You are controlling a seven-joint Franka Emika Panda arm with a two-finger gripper.
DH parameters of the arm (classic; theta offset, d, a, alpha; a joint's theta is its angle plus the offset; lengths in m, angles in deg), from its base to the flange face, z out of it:
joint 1: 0 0.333 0 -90
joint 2: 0 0 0 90
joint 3: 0 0.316 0.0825 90
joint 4: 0 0 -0.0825 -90
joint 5: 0 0.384 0 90
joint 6: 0 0 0.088 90
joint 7: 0 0.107 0 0
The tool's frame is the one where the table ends.
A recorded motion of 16 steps. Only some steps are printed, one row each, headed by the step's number.
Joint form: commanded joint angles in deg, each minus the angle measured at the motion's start. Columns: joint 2, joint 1, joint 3, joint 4, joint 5, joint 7, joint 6.
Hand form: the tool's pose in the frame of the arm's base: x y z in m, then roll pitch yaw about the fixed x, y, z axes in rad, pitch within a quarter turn. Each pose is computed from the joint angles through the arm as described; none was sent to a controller.
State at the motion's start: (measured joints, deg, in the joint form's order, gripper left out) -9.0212 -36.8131 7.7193 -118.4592 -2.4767 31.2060 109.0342
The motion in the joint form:
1: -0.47 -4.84 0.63 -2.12 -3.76 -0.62 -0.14
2: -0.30 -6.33 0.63 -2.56 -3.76 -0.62 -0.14
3: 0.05 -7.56 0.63 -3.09 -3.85 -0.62 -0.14
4: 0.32 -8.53 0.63 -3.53 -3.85 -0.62 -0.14
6: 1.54 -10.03 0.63 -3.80 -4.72 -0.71 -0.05
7: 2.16 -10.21 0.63 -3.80 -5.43 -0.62 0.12
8: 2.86 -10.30 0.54 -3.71 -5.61 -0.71 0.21
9: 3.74 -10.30 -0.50 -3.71 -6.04 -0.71 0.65
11: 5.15 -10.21 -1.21 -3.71 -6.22 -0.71 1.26
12: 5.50 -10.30 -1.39 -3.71 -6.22 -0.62 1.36
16: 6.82 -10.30 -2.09 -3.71 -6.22 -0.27 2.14
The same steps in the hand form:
1: 0.4163 -0.2797 0.4865 3.0118 -0.0270 -1.0784
2: 0.4080 -0.2900 0.4814 3.0072 -0.0174 -1.1045
3: 0.4009 -0.2986 0.4740 2.9994 -0.0042 -1.1255
4: 0.3950 -0.3050 0.4681 2.9941 0.0070 -1.1426
6: 0.3875 -0.3176 0.4557 2.9732 0.0236 -1.1613
7: 0.3872 -0.3207 0.4506 2.9611 0.0259 -1.1606
8: 0.3874 -0.3234 0.4454 2.9562 0.0337 -1.1607
9: 0.3830 -0.3326 0.4384 2.9507 0.0392 -1.1745
11: 0.3819 -0.3395 0.4268 2.9460 0.0524 -1.1825
12: 0.3808 -0.3418 0.4238 2.9448 0.0564 -1.1886
16: 0.3793 -0.3488 0.4130 2.9437 0.0653 -1.2050

